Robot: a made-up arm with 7 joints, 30 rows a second.
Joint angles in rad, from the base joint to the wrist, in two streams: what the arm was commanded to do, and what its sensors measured. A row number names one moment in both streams.
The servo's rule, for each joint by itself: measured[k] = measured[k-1] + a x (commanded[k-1-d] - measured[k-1]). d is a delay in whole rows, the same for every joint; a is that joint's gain. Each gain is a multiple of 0.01, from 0.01 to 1. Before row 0 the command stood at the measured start. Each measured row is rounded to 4 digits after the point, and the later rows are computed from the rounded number. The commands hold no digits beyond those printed.
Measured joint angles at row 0:
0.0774 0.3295 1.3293 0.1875 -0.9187 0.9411 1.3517
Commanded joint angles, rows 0 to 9:
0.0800 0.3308 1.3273 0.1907 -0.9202 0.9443 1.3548
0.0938 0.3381 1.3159 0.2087 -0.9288 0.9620 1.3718
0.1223 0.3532 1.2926 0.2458 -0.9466 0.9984 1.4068
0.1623 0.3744 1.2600 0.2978 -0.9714 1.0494 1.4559
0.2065 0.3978 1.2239 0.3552 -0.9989 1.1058 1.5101
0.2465 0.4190 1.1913 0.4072 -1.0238 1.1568 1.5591
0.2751 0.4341 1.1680 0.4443 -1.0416 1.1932 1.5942
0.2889 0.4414 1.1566 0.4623 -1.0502 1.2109 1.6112
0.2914 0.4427 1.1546 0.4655 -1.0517 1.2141 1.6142
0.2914 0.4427 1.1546 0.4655 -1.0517 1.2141 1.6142
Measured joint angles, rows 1 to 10:
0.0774 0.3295 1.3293 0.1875 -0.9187 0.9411 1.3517
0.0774 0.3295 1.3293 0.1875 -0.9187 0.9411 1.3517
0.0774 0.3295 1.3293 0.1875 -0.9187 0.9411 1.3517
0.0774 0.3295 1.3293 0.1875 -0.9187 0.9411 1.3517
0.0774 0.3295 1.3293 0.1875 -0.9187 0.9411 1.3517
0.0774 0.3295 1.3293 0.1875 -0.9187 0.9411 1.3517
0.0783 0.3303 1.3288 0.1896 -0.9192 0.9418 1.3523
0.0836 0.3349 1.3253 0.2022 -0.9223 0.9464 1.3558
0.0968 0.3457 1.3165 0.2310 -0.9301 0.9584 1.3650
0.1191 0.3626 1.3012 0.2751 -0.9433 0.9793 1.3814
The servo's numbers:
d 6
a 0.34 0.59 0.27 0.66 0.32 0.23 0.18

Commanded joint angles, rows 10 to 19:
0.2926 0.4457 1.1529 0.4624 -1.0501 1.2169 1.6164
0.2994 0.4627 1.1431 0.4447 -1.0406 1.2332 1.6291
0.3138 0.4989 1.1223 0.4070 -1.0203 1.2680 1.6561
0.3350 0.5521 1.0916 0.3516 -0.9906 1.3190 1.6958
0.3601 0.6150 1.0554 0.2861 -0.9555 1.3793 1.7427
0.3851 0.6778 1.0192 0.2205 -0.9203 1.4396 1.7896
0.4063 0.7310 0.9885 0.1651 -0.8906 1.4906 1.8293
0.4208 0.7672 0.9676 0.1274 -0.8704 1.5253 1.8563
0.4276 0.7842 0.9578 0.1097 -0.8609 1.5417 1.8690
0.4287 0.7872 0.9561 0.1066 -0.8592 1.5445 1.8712
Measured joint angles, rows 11 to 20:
0.1488 0.3834 1.2803 0.3280 -0.9611 1.0084 1.4046
0.1820 0.4044 1.2563 0.3803 -0.9812 1.0425 1.4324
0.2137 0.4219 1.2325 0.4225 -1.0005 1.0772 1.4615
0.2393 0.4334 1.2120 0.4488 -1.0164 1.1080 1.4884
0.2570 0.4389 1.1965 0.4598 -1.0277 1.1324 1.5110
0.2687 0.4411 1.1852 0.4636 -1.0354 1.1512 1.5296
0.2768 0.4438 1.1765 0.4628 -1.0401 1.1663 1.5452
0.2845 0.4550 1.1675 0.4509 -1.0403 1.1817 1.5603
0.2945 0.4809 1.1553 0.4219 -1.0339 1.2015 1.5775
0.3083 0.5229 1.1381 0.3755 -1.0200 1.2285 1.5988

